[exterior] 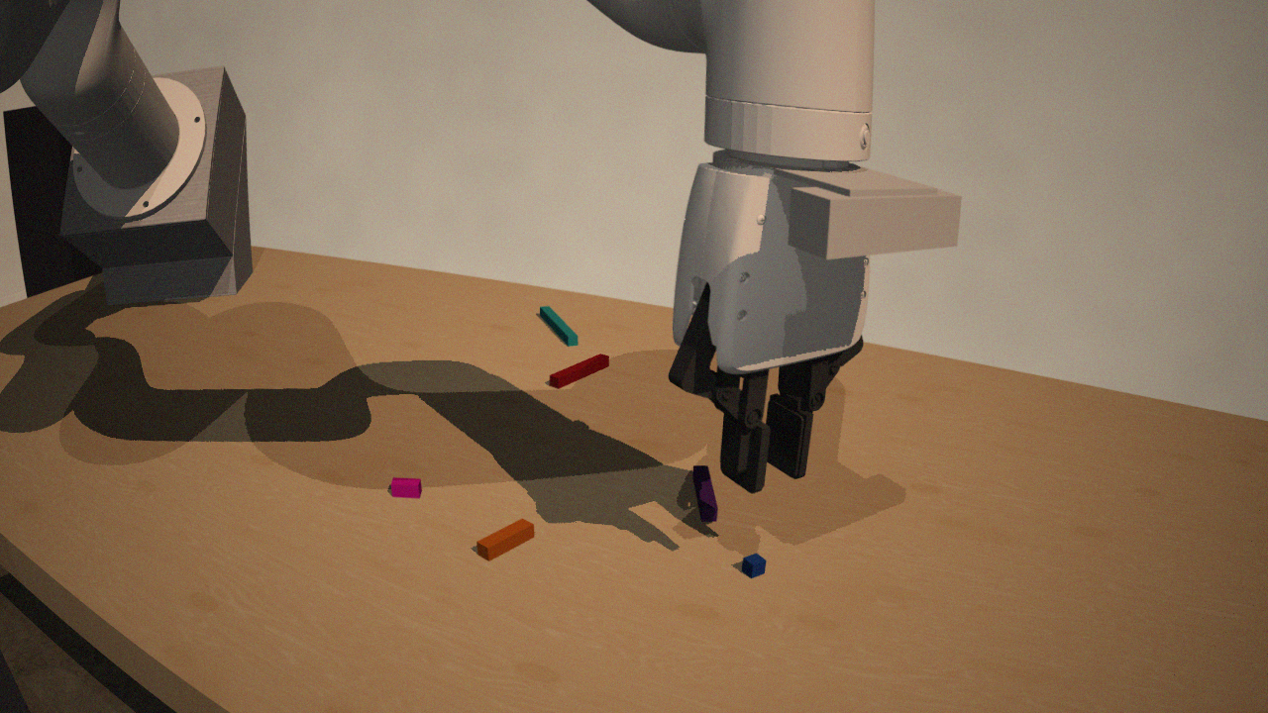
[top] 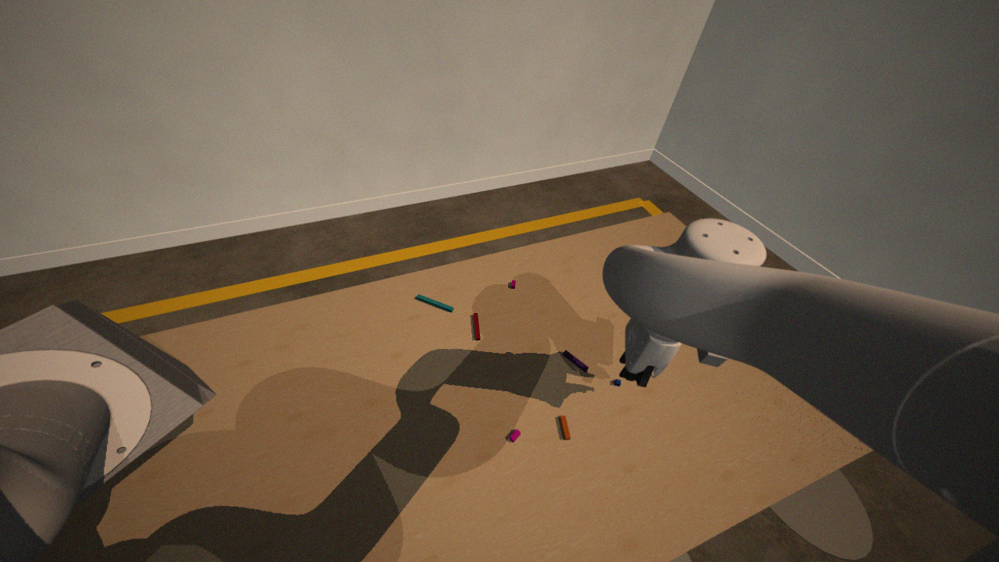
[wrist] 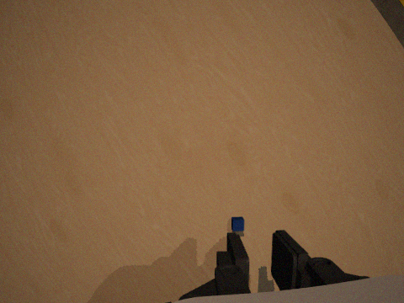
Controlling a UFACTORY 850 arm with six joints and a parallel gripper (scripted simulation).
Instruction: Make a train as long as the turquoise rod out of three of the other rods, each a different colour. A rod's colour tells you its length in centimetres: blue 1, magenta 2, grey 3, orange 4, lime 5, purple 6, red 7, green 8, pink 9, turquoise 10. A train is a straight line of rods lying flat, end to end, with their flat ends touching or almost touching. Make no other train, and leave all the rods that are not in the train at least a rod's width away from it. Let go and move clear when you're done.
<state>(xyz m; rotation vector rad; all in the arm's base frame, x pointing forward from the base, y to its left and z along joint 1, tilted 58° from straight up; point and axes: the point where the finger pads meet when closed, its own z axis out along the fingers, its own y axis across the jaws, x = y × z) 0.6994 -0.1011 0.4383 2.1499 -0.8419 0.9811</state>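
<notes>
My gripper is now 80 mm above the blue rod. Round my hand: orange rod: 150 mm behind, 80 mm below, 10 mm to the left; then purple rod: 90 mm to the left, 80 mm below, 30 mm behind; then red rod: 300 mm to the left, 140 mm behind, 80 mm below.
</notes>
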